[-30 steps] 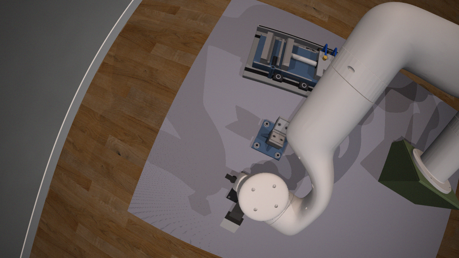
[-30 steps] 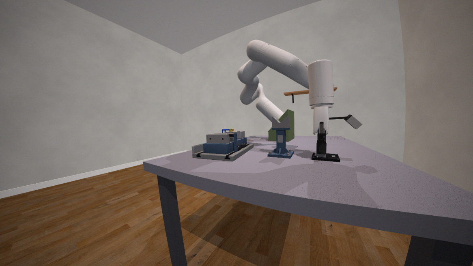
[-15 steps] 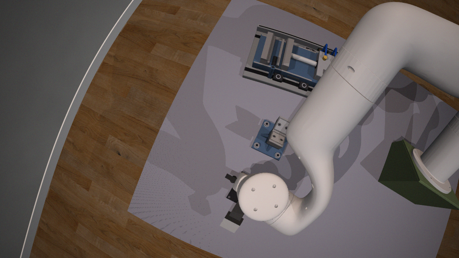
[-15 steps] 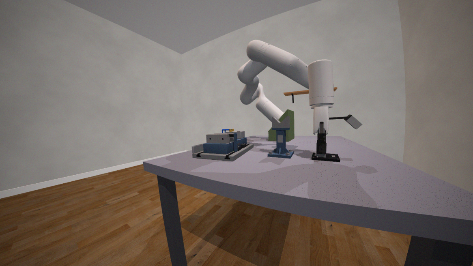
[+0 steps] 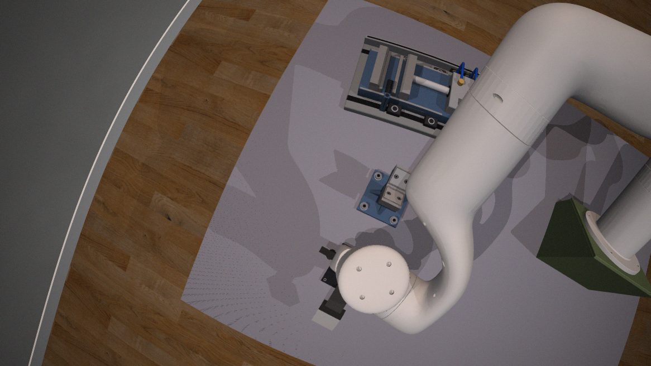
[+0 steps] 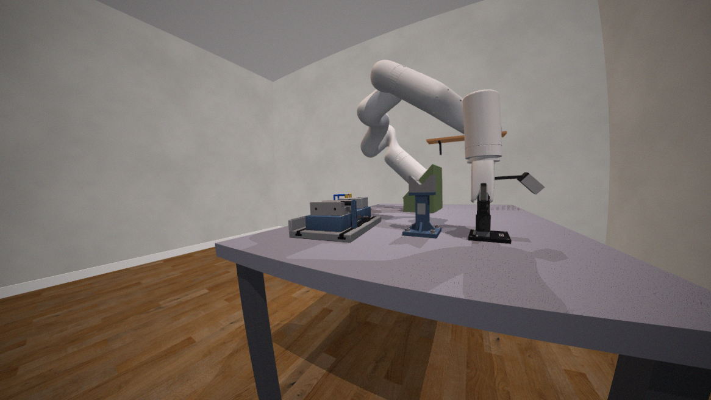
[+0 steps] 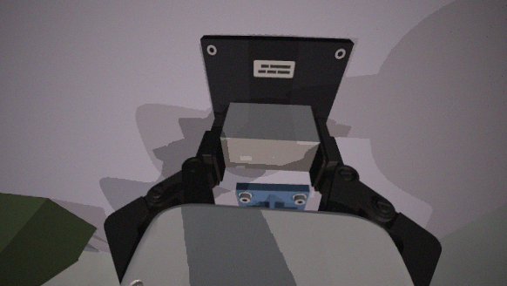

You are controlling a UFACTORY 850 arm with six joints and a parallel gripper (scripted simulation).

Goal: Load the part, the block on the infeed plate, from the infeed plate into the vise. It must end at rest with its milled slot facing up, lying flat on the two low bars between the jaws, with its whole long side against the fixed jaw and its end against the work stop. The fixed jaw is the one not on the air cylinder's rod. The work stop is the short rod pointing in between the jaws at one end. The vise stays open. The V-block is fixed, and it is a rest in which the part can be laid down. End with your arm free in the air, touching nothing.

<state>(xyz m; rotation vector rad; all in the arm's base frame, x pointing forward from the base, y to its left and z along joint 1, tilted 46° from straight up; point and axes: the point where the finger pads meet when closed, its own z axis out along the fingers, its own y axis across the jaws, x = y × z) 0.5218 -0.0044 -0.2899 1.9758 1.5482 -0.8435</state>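
Right now the black infeed plate is 1 cm to the left of my hand and 3 cm below it. From my hand the other things lie so: work stop: 5 cm ahead, 35 cm to the right, 5 cm above; then vise: 1 cm behind, 40 cm to the right; then part: 1 cm to the right, 1 cm below.
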